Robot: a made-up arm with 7 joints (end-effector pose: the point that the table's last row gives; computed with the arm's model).
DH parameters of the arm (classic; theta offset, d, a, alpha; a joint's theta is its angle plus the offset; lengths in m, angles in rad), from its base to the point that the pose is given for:
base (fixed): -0.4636 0 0.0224 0
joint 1: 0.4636 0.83 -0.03 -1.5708
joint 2: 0 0.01 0 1.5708
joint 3: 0 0.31 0.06 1.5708
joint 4: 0 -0.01 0.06 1.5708
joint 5: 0 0.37 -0.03 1.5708
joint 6: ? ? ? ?
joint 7: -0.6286 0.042 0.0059 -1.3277
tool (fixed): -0.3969 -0.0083 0 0
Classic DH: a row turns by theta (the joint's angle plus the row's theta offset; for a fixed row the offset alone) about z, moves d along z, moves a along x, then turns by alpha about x.
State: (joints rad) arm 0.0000 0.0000 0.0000 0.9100 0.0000 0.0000 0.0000
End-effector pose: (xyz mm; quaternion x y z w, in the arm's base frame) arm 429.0 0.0 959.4 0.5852 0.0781 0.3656 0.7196
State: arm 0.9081 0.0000 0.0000 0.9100 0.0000 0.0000 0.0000
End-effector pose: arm 263.8 318.5 959.4 0.4917 0.3269 0.6442 0.4863
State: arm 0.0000 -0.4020 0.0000 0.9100 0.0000 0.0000 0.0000
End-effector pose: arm 343.4 0.0 1120.9 0.5004 -0.0671 0.4751 0.7207
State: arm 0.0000 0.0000 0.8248 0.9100 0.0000 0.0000 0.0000
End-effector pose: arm 288.0 322.4 959.4 0.5048 0.3061 0.6234 0.5127
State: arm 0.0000 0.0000 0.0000 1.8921 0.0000 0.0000 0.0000
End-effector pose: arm 410.6 0.0 1354.9 0.3437 -0.2704 0.5984 0.6714
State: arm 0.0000 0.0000 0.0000 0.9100 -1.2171 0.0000 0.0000
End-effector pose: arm 422.7 34.7 951.4 0.1280 0.4344 0.5172 0.7262
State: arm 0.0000 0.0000 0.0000 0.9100 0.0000 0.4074 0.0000
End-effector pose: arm 432.4 0.0 930.5 0.6471 0.2221 0.2397 0.6889
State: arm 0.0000 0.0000 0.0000 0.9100 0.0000 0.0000 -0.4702
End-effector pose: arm 426.2 -1.1 955.9 0.4256 0.2269 0.4440 0.7551
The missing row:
joint 6: 0 -0.02 0.06 -1.5708
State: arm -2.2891 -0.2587 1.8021 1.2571 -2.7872 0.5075 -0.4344
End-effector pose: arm 527.7 -163.5 1026.2 -0.5754 0.7425 -0.0976 0.3288
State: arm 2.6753 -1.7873 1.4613 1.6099 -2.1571 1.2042 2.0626
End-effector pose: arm 207.1 -674.9 802.6 -0.4788 0.4030 -0.1899 0.7564
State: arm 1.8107 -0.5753 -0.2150 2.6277 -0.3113 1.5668 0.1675
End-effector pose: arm 130.2 -169.0 1548.1 0.5667 0.1321 0.7910 0.1890
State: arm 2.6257 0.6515 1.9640 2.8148 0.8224 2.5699 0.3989
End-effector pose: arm -275.8 -28.4 1441.5 0.7076 -0.4059 0.1105 0.5677
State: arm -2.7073 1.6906 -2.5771 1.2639 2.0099 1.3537 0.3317
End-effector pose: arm -349.7 163.8 1187.3 -0.5273 -0.5334 -0.6503 0.1207
